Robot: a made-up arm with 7 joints. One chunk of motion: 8 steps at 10 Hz.
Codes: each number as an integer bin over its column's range. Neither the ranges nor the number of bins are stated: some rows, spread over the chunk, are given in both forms.
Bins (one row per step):
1: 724 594 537 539 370 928 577
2: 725 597 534 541 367 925 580
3: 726 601 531 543 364 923 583
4: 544 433 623 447 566 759 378
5: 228 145 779 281 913 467 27
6: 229 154 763 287 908 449 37
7: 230 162 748 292 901 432 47
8: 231 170 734 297 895 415 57
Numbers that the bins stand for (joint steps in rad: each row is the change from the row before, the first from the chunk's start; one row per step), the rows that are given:
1: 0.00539 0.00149 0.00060 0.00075 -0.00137 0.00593 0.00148
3: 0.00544 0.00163 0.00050 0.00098 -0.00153 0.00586 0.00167
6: -0.00650 -0.00776 0.00422 -0.01362 0.01263 -0.00126 -0.01581
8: -0.00645 -0.00743 0.00376 -0.01305 0.01229 -0.00177 -0.01517
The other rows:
2: 0.00542 0.00155 0.00055 0.00087 -0.00145 0.00589 0.00158
4: 0.00107 -0.00190 0.00198 -0.00450 0.00373 0.00340 -0.00489
5: -0.00652 -0.00795 0.00448 -0.01397 0.01276 -0.00099 -0.01614
7: -0.00647 -0.00759 0.00398 -0.01334 0.01245 -0.00151 -0.01549

